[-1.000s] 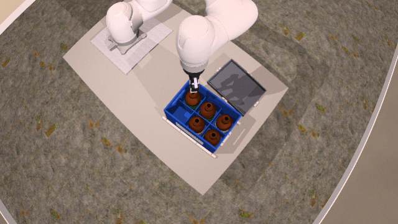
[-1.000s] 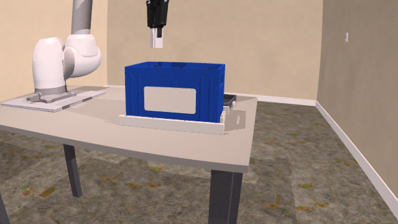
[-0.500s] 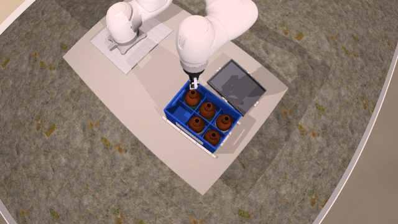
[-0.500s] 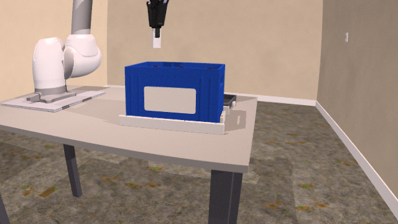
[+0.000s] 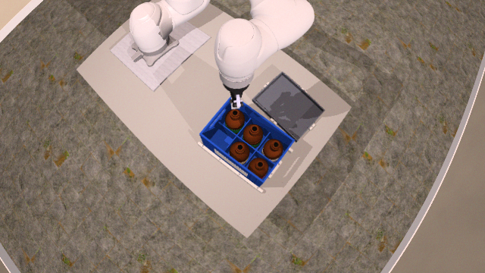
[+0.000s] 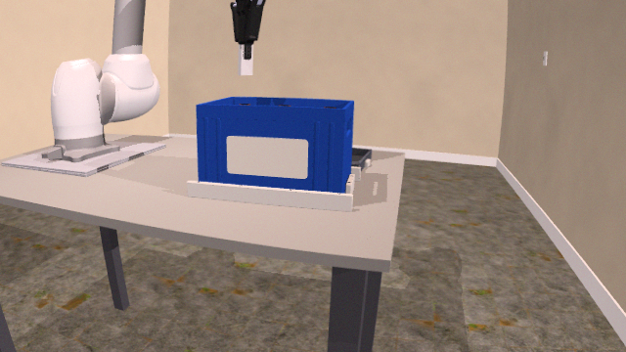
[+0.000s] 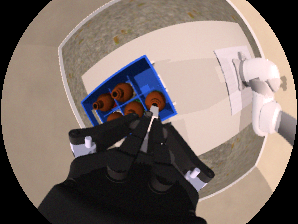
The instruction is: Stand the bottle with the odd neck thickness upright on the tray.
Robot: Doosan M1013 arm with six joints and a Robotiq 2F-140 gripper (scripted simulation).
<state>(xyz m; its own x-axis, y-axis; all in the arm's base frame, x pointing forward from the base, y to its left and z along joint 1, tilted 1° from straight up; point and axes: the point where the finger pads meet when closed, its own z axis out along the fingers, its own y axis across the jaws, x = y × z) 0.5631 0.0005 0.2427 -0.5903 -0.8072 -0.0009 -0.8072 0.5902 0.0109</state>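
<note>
My hand is 19 cm short of the bottle, 6 cm to the left of it and 17 cm above it. Round my hand: crate: 9 cm ahead, 3 cm to the right, 17 cm below; dark grey tray: 9 cm ahead, 23 cm to the left, 25 cm below.
</note>
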